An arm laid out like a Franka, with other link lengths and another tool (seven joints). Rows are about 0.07 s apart.
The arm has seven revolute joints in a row. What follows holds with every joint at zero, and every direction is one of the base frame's. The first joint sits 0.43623 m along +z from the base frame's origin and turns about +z. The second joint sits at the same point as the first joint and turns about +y. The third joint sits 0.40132 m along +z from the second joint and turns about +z. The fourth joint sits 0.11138 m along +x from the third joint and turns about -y. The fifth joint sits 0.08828 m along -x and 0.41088 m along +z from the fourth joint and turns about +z. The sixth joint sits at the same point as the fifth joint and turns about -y. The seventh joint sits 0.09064 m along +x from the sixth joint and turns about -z. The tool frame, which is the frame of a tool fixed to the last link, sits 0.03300 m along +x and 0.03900 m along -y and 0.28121 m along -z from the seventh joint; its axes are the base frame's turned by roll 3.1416, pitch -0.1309 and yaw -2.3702 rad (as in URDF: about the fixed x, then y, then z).
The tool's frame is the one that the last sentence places.
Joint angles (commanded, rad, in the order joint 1, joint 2, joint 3, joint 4, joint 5, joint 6, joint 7), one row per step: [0.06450 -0.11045 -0.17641 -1.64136 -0.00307 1.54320 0.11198]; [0.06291 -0.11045 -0.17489 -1.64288 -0.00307 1.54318 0.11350]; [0.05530 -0.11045 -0.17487 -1.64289 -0.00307 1.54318 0.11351]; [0.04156 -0.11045 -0.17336 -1.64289 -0.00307 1.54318 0.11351]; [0.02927 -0.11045 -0.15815 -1.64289 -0.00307 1.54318 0.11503]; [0.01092 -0.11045 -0.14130 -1.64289 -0.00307 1.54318 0.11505]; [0.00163 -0.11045 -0.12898 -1.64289 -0.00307 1.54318 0.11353]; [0.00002 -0.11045 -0.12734 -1.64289 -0.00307 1.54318 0.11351]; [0.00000 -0.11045 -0.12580 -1.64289 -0.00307 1.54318 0.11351]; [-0.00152 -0.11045 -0.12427 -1.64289 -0.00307 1.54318 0.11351]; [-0.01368 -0.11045 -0.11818 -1.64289 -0.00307 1.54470 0.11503]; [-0.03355 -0.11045 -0.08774 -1.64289 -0.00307 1.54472 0.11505]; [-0.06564 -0.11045 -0.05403 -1.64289 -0.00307 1.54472 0.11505]
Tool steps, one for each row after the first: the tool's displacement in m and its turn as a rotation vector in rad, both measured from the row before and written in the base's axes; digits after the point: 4 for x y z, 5 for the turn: [-0.0004 0.0000 -0.0008 0.00002 0.00154 -0.00157]; [-0.0009 -0.0045 0.0000 0.00000 0.00001 -0.00760]; [-0.0015 -0.0071 0.0000 -0.00017 -0.00001 -0.01224]; [0.0003 0.0020 0.0002 -0.00166 -0.00004 0.00131]; [-0.0002 -0.0005 0.0003 -0.00186 -0.00004 -0.00162]; [0.0004 0.0021 0.0002 -0.00137 -0.00002 0.00447]; [0.0000 0.0001 0.0000 -0.00018 0.00000 0.00004]; [0.0002 0.0009 0.0000 -0.00017 0.00000 0.00151]; [0.0000 0.0000 0.0000 -0.00017 0.00000 0.00000]; [-0.0004 -0.0035 0.0003 -0.00085 -0.00149 -0.00764]; [0.0013 0.0069 0.0004 -0.00336 0.00006 0.01036]; [0.0002 0.0017 0.0003 -0.00371 0.00018 0.00141]
